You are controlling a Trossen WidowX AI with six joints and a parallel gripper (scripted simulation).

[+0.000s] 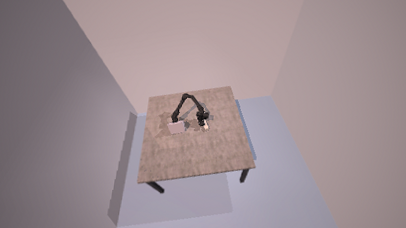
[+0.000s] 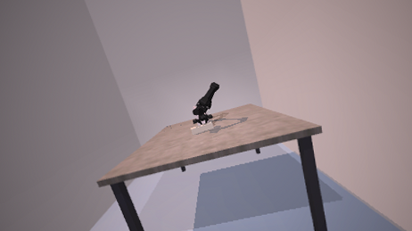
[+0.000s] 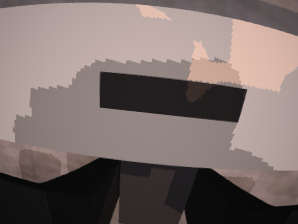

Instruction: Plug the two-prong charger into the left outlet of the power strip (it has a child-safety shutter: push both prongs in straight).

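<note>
The two-prong charger is 2 cm ahead of my gripper tip and 1 cm above it.
</note>
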